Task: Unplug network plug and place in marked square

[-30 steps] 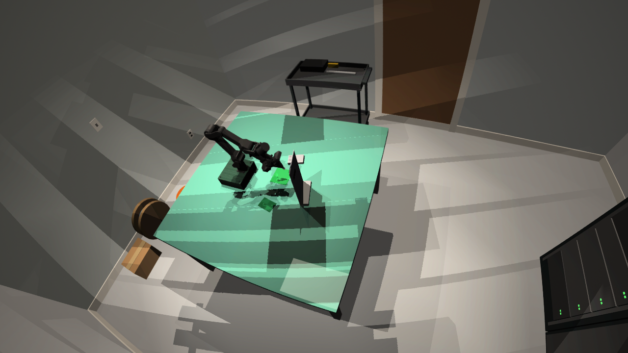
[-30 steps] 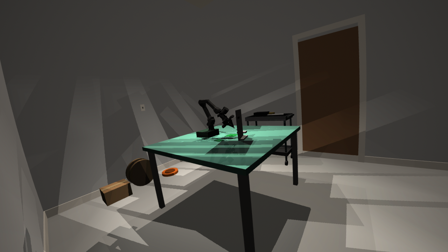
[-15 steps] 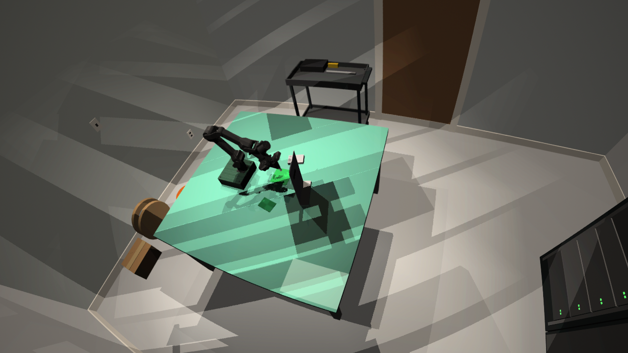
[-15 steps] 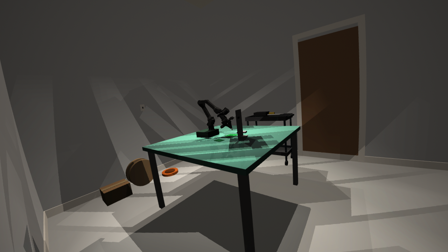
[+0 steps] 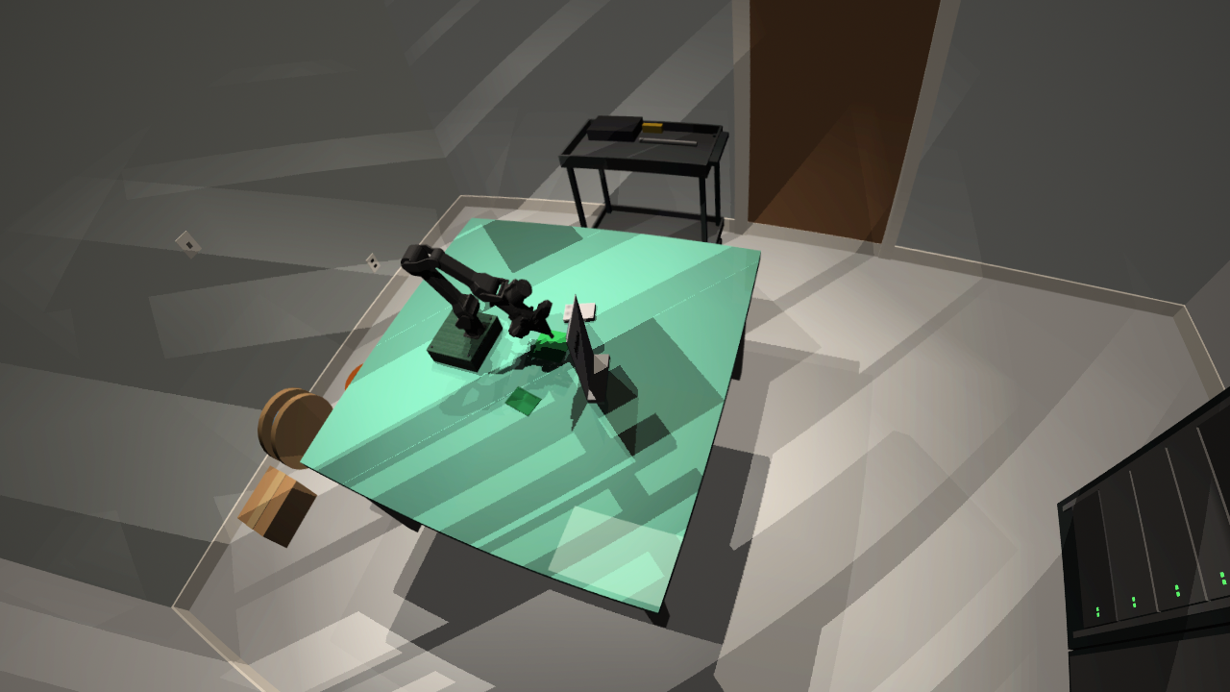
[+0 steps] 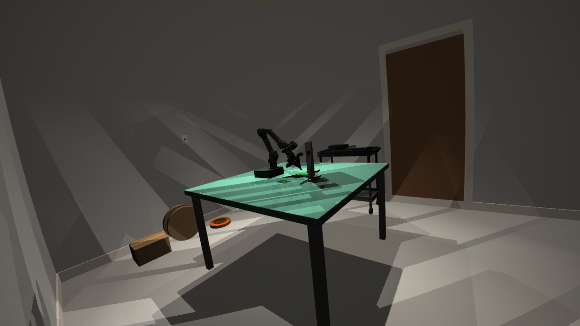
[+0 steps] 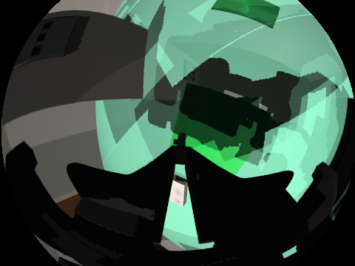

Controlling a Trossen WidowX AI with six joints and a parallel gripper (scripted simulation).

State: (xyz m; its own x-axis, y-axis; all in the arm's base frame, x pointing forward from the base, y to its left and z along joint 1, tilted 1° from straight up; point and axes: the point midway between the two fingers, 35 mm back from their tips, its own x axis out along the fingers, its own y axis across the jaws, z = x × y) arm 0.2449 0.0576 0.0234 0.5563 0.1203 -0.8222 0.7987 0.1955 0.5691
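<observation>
My gripper tip is 10 mm past the bright green marked square and 60 mm above it. Also, from my gripper tip: grey plug right at my gripper tip; then upright dark panel 180 mm ahead, 100 mm to the right, 70 mm above.
</observation>
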